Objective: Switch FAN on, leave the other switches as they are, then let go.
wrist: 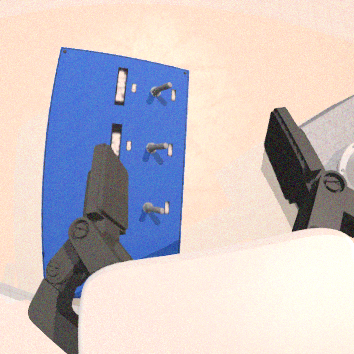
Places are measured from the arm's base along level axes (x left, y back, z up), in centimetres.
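Where they show: gripper, fingertip midpoint: [191, 141].
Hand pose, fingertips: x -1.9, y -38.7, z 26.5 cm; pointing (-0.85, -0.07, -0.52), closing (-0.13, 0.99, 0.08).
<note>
Each offset is from my fingertips to the top centre of the thing. "spot": to the spot under its first point.
A blue switch panel [75, 125] stands left of centre. Three toggle switches show on it: a top one @(spot: dy -3.5, dx -15.9, dz -28.7 cm) [161, 90], a middle one @(spot: dy -4.7, dx -4.3, dz -28.1 cm) [157, 147] and a lower one @(spot: dy -5.9, dx +7.1, dz -27.9 cm) [154, 208]. All three levers lean to the right, the top one also upward in the view. The name plates are too blurred to read, so I cannot tell which switch is FAN. My gripper [191, 141] is open and empty. Its left finger hangs over the panel, left of the levers, hiding part of the panel and its plates. Its right finger is beyond the panel's right edge.
A grey base plate [327, 122] with a round white mount [348, 165] stands at the right edge, partly behind the right finger. Small white plates flank the switches. The pale gripper housing hides the bottom of the view, including part of the panel's near end.
</note>
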